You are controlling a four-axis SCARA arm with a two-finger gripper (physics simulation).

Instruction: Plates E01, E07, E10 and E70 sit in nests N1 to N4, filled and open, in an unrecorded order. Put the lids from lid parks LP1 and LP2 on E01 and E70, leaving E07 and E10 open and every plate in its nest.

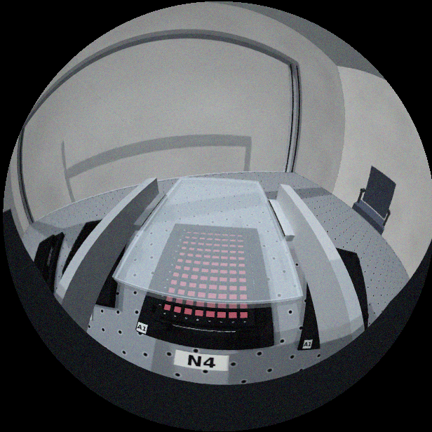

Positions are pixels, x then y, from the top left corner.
Labels:
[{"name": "lid park LP1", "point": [354, 270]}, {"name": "nest N4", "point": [264, 336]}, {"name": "N4 card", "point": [203, 361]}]

